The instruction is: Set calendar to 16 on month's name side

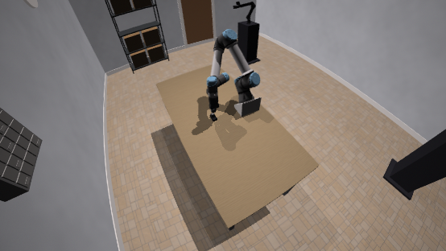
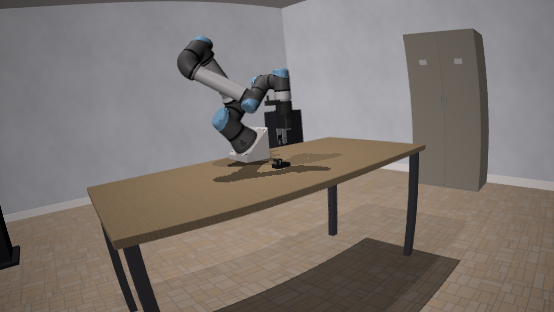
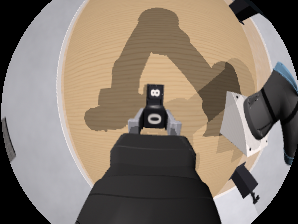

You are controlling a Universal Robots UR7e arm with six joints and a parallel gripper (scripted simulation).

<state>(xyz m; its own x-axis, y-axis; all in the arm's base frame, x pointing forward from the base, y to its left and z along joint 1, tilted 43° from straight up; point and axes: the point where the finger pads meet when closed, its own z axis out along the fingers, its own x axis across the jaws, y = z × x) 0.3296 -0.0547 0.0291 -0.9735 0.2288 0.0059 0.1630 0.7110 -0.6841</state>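
My gripper is now 12 cm above the dark calendar tray and 2 cm to the left of it. From my hand the other things lie so: black date cube: 1 cm below.
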